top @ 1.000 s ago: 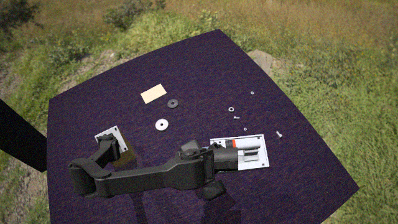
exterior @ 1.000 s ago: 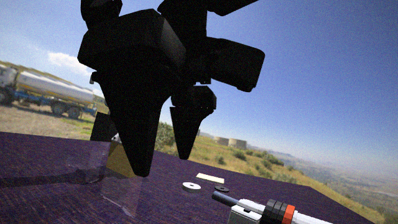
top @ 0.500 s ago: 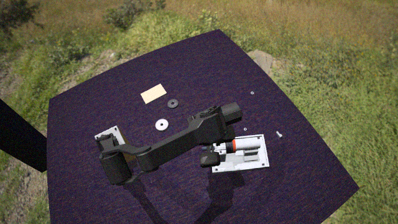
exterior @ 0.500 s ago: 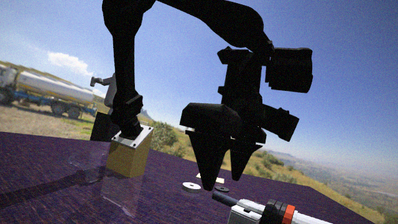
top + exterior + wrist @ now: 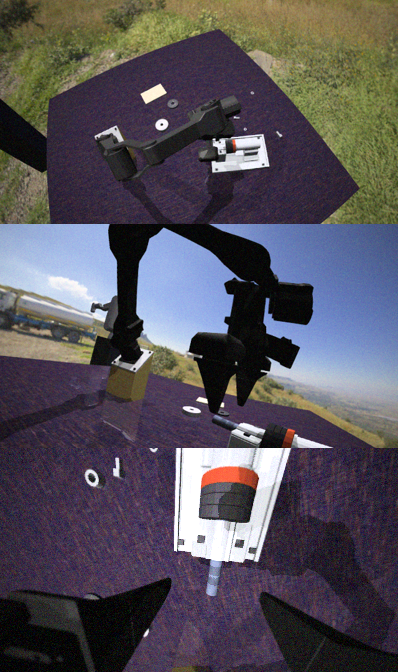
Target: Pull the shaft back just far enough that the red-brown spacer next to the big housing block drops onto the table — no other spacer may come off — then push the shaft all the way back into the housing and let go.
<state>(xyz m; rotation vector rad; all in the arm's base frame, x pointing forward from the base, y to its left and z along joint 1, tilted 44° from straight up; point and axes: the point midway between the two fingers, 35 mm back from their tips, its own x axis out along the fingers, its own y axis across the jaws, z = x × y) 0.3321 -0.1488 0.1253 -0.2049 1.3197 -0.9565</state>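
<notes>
Right now the shaft is 60 mm ahead of my gripper tip, 30 mm to the right of it and 30 mm below it. From my gripper tip the other things lie so: orange-red spacer (80 mm ahead, 50 mm to the right, 30 mm below); small screw (310 mm ahead, 100 mm below, 90 mm to the right); cream card (450 mm to the left, 100 mm below, 60 mm behind).
</notes>
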